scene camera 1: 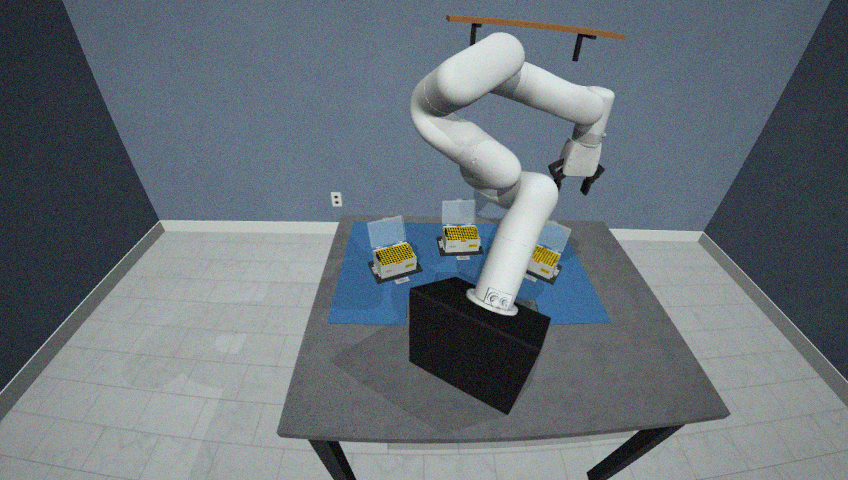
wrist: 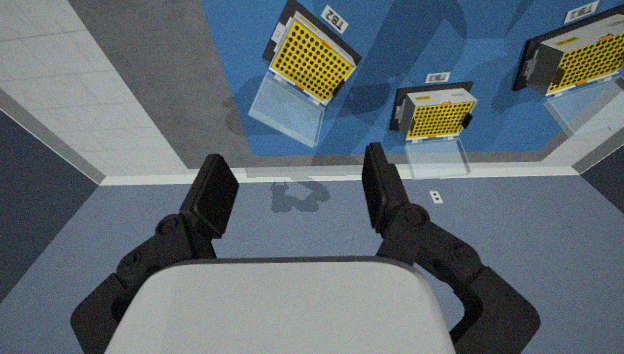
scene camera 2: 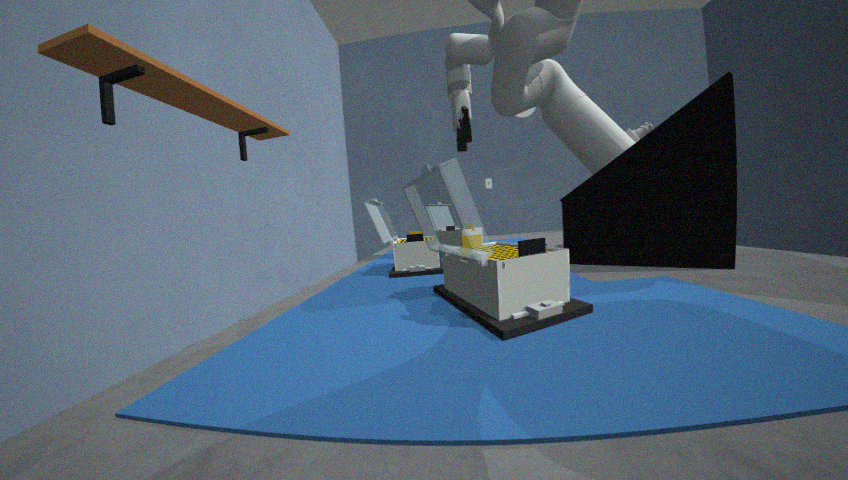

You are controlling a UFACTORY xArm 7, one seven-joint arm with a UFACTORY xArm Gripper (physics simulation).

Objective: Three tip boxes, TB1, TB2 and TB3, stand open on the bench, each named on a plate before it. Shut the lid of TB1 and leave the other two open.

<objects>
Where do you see a blue mat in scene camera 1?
At 358,299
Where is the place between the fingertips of my gripper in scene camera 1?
At 569,193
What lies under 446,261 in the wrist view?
My gripper.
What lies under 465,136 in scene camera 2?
My gripper.
</objects>
